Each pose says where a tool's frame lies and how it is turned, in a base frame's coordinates. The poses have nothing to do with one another.
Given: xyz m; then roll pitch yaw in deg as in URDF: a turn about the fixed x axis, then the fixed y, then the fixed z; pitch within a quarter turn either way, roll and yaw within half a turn.
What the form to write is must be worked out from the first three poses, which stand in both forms.
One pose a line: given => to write
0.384, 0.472, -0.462, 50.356, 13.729, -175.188 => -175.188, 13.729, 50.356, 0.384, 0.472, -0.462
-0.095, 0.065, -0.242, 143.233, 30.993, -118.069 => -118.069, 30.993, 143.233, -0.095, 0.065, -0.242
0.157, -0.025, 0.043, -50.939, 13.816, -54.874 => -54.874, 13.816, -50.939, 0.157, -0.025, 0.043
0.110, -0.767, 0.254, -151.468, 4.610, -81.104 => -81.104, 4.610, -151.468, 0.110, -0.767, 0.254
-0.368, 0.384, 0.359, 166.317, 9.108, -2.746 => -2.746, 9.108, 166.317, -0.368, 0.384, 0.359
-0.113, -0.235, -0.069, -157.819, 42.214, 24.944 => 24.944, 42.214, -157.819, -0.113, -0.235, -0.069
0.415, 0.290, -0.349, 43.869, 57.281, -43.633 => -43.633, 57.281, 43.869, 0.415, 0.290, -0.349
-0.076, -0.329, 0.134, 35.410, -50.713, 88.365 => 88.365, -50.713, 35.410, -0.076, -0.329, 0.134
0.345, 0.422, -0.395, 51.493, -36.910, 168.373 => 168.373, -36.910, 51.493, 0.345, 0.422, -0.395
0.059, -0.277, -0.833, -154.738, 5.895, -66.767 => -66.767, 5.895, -154.738, 0.059, -0.277, -0.833
